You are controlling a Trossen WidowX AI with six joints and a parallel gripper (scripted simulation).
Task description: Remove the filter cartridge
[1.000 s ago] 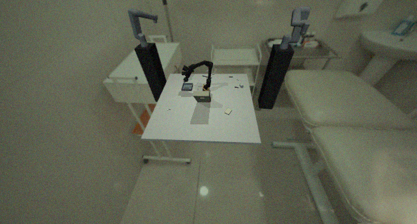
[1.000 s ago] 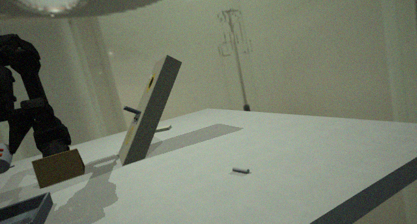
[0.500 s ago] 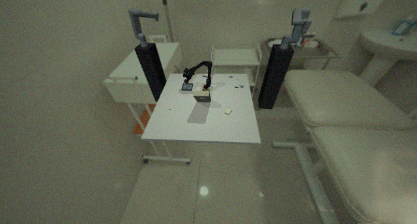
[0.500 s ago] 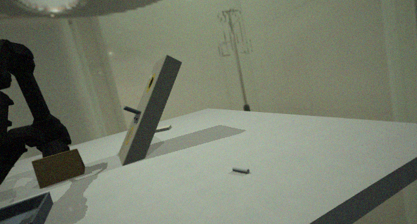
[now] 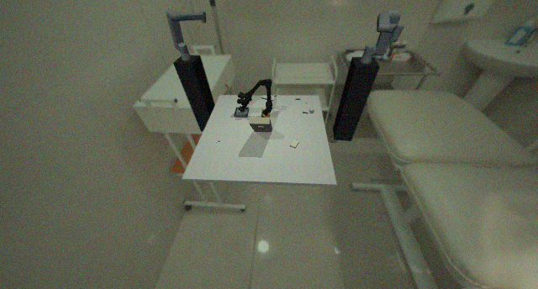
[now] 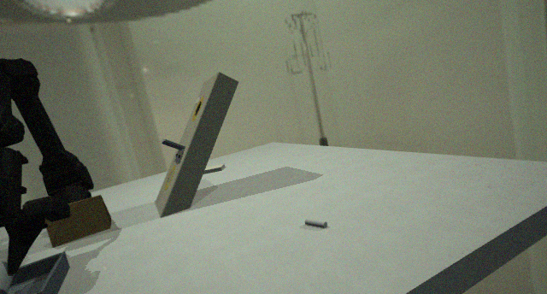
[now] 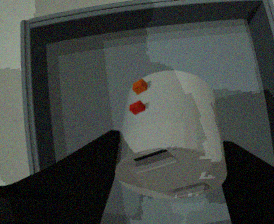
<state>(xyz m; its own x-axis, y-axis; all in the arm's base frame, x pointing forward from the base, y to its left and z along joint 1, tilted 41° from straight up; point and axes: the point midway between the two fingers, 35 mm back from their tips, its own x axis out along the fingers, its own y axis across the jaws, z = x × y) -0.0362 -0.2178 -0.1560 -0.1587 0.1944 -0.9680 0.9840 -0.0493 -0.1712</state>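
The round grey filter cartridge is right at my gripper tip. The rest, counted from my gripper tip: dark tray: 1 cm to the right, 4 cm below; beige piece: 43 cm ahead, 64 cm to the left, 4 cm below.
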